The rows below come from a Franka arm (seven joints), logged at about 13 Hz.
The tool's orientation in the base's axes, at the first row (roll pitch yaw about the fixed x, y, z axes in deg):
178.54 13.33 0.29
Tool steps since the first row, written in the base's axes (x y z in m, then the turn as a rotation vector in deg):
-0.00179 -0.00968 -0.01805 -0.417 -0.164 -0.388
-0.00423 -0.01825 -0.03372 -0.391 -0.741 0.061
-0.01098 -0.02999 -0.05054 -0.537 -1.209 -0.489
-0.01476 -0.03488 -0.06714 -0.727 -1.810 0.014
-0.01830 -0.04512 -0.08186 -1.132 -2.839 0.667
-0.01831 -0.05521 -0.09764 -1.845 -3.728 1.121
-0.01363 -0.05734 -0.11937 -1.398 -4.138 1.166
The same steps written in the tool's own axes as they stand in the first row. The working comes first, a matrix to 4 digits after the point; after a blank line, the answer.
The tool's axes in the first row as the columns of a matrix, in the base's axes (used below as rounded here):
0.9730 0.0109 -0.2304
0.0049 -0.9996 -0.0266
-0.2306 0.0248 -0.9727

0.00237 0.00921 0.01823 -0.317 0.150 0.478
0.00357 0.01736 0.03426 -0.398 0.738 0.050
0.00082 0.02860 0.05249 -0.416 1.191 0.632
0.00095 0.03304 0.06964 -0.719 1.802 0.202
0.00085 0.04287 0.08504 -1.269 2.842 -0.312
0.00443 0.05257 0.10066 -2.072 3.734 -0.566
0.01398 0.05421 0.12078 -1.649 4.150 -0.702

